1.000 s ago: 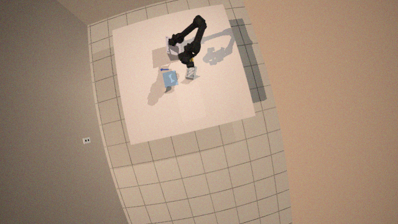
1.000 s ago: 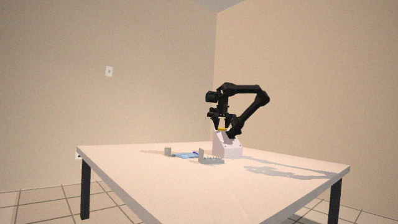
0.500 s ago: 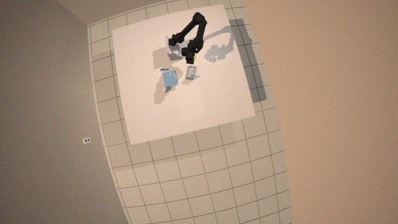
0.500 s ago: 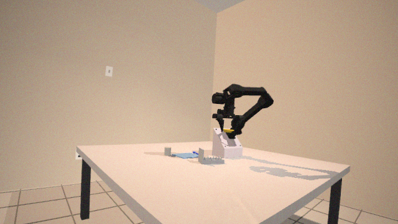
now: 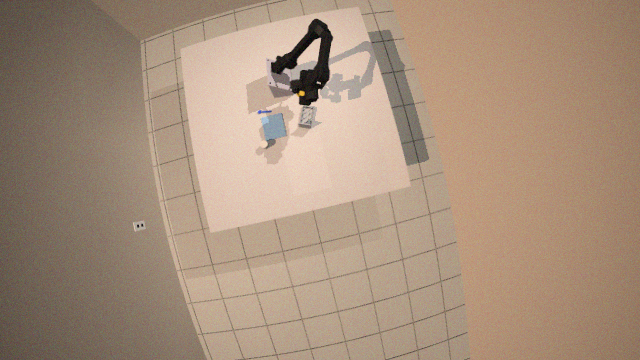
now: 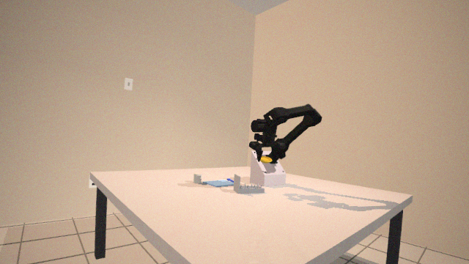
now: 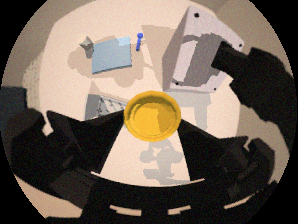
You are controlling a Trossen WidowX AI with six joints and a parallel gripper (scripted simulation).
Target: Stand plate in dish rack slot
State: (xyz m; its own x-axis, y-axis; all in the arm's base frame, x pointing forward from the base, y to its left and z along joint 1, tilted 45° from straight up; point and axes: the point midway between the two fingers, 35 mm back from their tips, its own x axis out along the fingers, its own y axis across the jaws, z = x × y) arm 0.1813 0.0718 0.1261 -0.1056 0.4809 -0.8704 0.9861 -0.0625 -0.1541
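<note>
Now: gripper tip 120 mm above the grey dish rack, 100 mm short of it and 10 mm to the right of it. The rest, counted from my gripper tip: light blue mat: 200 mm to the right, 140 mm below, 130 mm ahead; blue spoon: 260 mm to the right, 140 mm below, 30 mm ahead; yellow plate: 10 mm above.
</note>
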